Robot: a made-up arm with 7 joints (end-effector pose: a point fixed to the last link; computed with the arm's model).
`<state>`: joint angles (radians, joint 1 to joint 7).
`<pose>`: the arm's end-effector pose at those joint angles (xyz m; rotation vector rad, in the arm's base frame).
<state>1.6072 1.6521 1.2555 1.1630 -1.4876 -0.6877 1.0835</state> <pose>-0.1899 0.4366 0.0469 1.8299 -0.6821 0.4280</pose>
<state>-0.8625 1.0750 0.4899 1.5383 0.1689 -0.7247 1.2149</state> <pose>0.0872 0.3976 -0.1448 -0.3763 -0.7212 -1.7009</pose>
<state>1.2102 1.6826 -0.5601 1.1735 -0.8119 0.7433 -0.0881</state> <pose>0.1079 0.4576 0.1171 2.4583 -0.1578 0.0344</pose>
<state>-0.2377 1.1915 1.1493 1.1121 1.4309 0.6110 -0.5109</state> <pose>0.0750 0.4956 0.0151 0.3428 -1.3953 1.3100</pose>
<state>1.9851 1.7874 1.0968 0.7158 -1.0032 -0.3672 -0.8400</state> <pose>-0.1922 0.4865 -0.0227 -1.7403 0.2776 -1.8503</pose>
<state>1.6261 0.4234 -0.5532 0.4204 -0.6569 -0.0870 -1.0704</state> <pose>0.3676 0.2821 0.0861 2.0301 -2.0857 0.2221</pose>
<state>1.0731 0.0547 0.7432 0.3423 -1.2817 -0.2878 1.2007</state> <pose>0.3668 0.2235 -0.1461 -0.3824 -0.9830 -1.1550</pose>
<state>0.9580 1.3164 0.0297 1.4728 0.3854 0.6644 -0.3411</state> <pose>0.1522 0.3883 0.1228 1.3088 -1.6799 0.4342</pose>
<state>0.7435 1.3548 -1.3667 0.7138 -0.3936 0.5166 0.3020</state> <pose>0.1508 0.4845 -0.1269 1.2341 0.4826 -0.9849</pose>
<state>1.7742 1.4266 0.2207 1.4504 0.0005 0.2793 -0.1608</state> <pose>-0.0431 0.4021 0.1781 -1.8144 2.2313 -1.0148</pose>
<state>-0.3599 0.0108 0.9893 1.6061 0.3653 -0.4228 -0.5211</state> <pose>0.0236 0.3191 -0.2318 1.2428 -1.5123 1.2223</pose>
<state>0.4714 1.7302 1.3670 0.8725 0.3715 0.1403 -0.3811</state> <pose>-0.0619 0.4707 0.1859 -1.5972 2.2530 -1.4972</pose>
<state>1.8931 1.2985 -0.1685 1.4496 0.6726 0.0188 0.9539</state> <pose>0.0313 0.3816 0.2055 0.8563 -2.5640 -1.1369</pose>
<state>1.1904 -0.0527 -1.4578 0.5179 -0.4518 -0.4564 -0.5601</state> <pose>0.3528 0.0461 -0.1297 0.5772 -2.2062 -1.7007</pose>
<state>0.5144 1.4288 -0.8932 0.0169 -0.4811 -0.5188 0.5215</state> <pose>0.0312 0.5605 -0.0512 0.6475 0.4047 -0.9637</pose>
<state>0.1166 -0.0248 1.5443 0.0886 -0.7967 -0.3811 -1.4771</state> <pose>0.0476 0.1657 -0.4027 1.5268 0.1439 0.9854</pose>
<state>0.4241 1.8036 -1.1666 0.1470 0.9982 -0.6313 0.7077</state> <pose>-0.0182 0.5579 0.0669 1.0130 -0.4811 -0.5306</pose>
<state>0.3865 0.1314 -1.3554 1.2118 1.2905 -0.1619 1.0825</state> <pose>0.1495 0.0248 -0.2670 -2.0664 -0.6642 -0.6659</pose>
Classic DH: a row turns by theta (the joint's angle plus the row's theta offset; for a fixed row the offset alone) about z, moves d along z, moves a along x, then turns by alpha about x. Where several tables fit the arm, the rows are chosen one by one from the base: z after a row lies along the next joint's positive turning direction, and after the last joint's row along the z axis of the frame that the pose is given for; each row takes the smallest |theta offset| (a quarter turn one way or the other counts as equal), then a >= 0, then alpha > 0; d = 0 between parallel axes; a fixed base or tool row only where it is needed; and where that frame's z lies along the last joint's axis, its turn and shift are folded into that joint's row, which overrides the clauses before.
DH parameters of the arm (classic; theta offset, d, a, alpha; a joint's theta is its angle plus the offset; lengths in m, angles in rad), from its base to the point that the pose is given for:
base (fixed): 0 0 0 1.5708
joint 1: 1.5708 -0.159 0 1.5708
joint 2: 1.5708 0 0 1.5708
joint 3: 1.5708 -0.217 0 1.5708
joint 4: 0 0 0 -1.5708
joint 5: 0 -0.189 0 -1.5708
joint 6: -1.5708 0 0 1.5708
joint 7: 1.5708 0 0 1.5708
tool (fixed): -1.5708 0 0 0

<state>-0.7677 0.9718 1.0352 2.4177 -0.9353 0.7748 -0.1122</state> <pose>0.0782 0.2820 -0.0110 2.3819 -1.0439 -0.5521</pose>
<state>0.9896 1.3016 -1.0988 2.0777 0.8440 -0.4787 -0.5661</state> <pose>0.1877 0.2406 -0.0334 -0.1296 -2.2474 -0.3945</pose>
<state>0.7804 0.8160 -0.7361 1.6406 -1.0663 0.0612 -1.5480</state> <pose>0.2624 0.2207 -0.0665 -1.3937 2.1491 0.1275</pose>
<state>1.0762 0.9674 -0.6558 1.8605 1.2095 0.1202 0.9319</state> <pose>0.2296 0.2306 0.0393 -1.0495 -1.6176 -1.4956</pose>
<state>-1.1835 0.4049 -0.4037 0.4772 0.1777 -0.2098 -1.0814</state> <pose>-0.3098 0.2793 -0.2126 1.0365 0.2800 -0.6652</pose>
